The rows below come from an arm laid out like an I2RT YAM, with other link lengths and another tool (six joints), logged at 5 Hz.
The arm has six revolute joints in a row. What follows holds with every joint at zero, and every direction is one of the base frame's.
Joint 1 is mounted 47.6 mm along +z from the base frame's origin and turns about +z.
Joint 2 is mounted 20.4 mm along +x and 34.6 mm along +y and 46.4 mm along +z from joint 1 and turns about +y.
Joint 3 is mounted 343.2 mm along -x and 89.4 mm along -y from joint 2 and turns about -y.
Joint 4 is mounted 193.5 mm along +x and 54.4 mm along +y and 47.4 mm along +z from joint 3 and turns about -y.
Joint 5 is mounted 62.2 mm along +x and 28.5 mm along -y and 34 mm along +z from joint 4 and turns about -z.
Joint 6 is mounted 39.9 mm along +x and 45.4 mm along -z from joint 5 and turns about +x.
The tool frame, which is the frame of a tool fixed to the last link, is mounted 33 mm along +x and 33 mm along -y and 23 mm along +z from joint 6; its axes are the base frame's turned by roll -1.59, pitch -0.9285 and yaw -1.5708 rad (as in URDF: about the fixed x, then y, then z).
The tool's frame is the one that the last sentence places.
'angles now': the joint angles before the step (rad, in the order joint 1, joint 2, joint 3, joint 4, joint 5, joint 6). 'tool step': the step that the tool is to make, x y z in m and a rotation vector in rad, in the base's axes. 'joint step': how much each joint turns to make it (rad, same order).
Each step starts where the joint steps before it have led.
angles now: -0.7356 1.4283 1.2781 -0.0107 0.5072 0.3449
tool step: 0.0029 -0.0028 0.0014 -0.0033 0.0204 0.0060
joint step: -0.0020 0.0110 0.0139 -0.0062 -0.0053 -0.0197
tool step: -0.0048 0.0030 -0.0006 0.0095 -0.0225 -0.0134
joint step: -0.0014 -0.0129 -0.0066 -0.0093 0.0082 0.0273
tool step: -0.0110 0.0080 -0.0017 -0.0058 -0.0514 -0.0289
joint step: -0.0006 -0.0352 -0.0393 0.0262 0.0232 0.0396
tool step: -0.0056 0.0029 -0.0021 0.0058 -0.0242 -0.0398
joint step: 0.0004 -0.0095 -0.0120 0.0003 0.0368 0.0308
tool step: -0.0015 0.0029 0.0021 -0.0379 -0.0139 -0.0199
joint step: 0.0088 -0.0085 -0.0231 0.0603 0.0308 -0.0181
